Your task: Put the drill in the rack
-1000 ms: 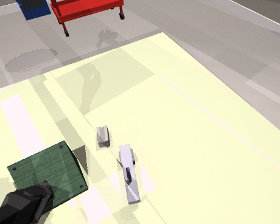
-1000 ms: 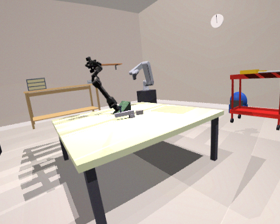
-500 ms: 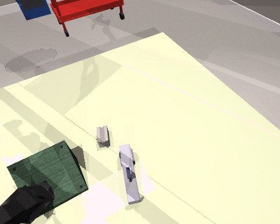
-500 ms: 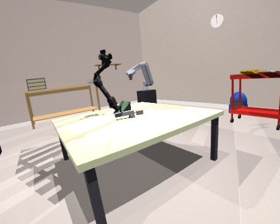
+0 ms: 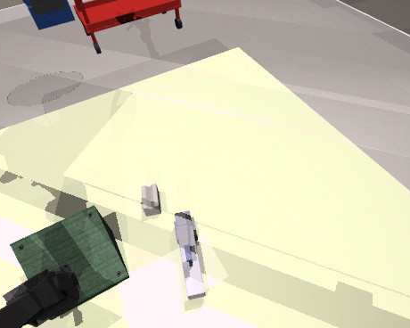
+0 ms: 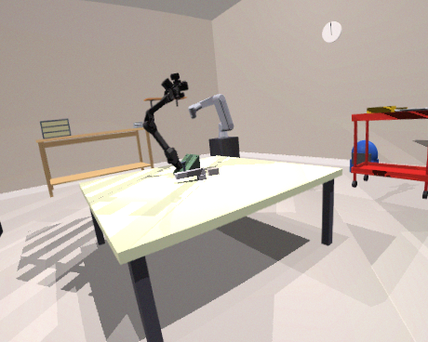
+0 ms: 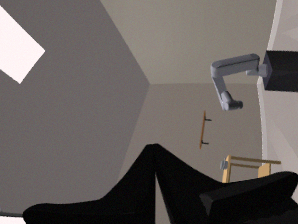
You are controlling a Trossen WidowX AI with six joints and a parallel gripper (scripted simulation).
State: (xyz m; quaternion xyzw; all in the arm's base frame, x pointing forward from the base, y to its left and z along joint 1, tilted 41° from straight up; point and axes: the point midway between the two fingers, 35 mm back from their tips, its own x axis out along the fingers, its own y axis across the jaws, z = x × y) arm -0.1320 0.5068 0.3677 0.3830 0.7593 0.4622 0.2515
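Now: gripper tip 590 mm above the dark key, 410 mm short of it and 260 mm to the left of it. Also, from my gripper tip: long grey block: 640 mm below, 420 mm ahead, 230 mm to the right; then drill: 630 mm below, 420 mm ahead, 210 mm to the right.
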